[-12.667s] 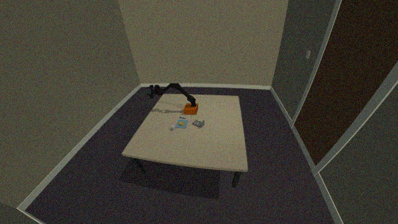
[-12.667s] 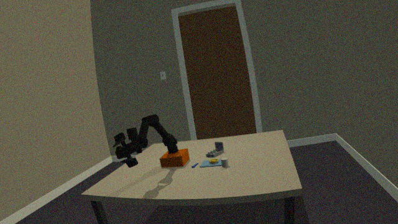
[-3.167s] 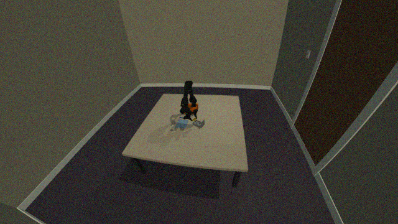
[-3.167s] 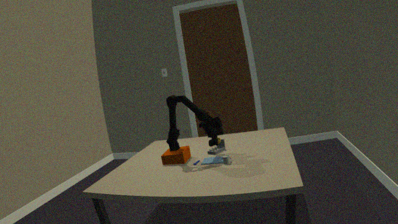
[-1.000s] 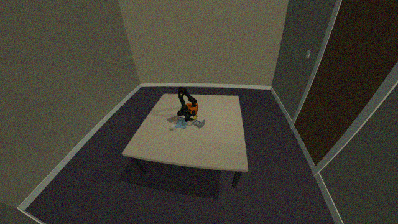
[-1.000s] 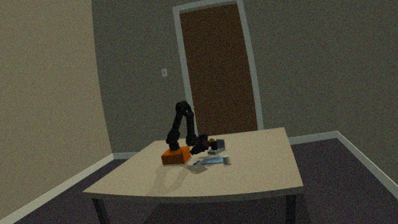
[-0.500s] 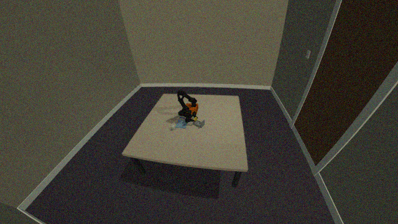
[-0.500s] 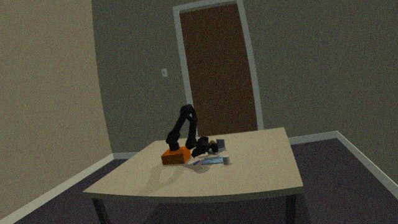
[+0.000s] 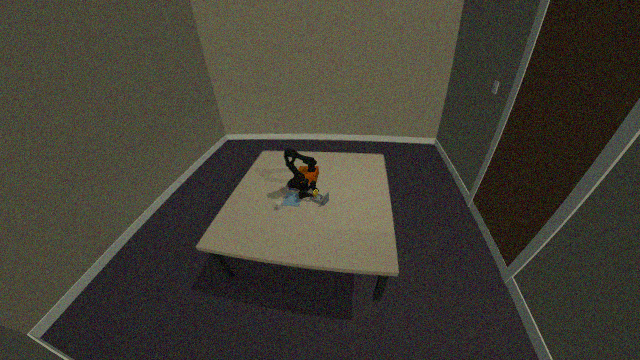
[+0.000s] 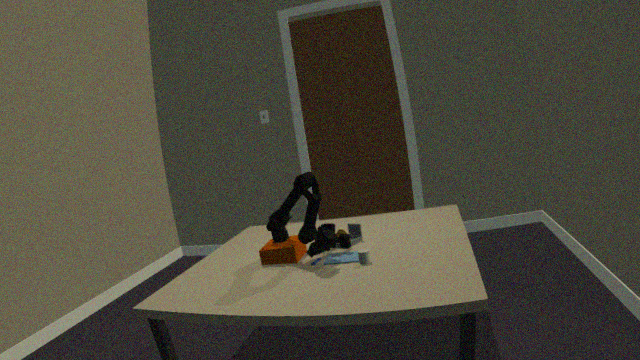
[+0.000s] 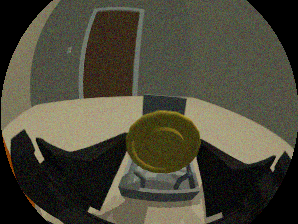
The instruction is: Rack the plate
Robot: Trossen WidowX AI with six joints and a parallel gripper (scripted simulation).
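Now: the yellow plate 1 cm to the right of my gripper tip. Also, from my gripper tip: grey dish rack 1 cm ahead, 2 cm to the left, 3 cm below; then blue spoon 7 cm behind, 22 cm to the right, 5 cm below; then light blue mat 5 cm ahead, 18 cm to the right, 5 cm below.
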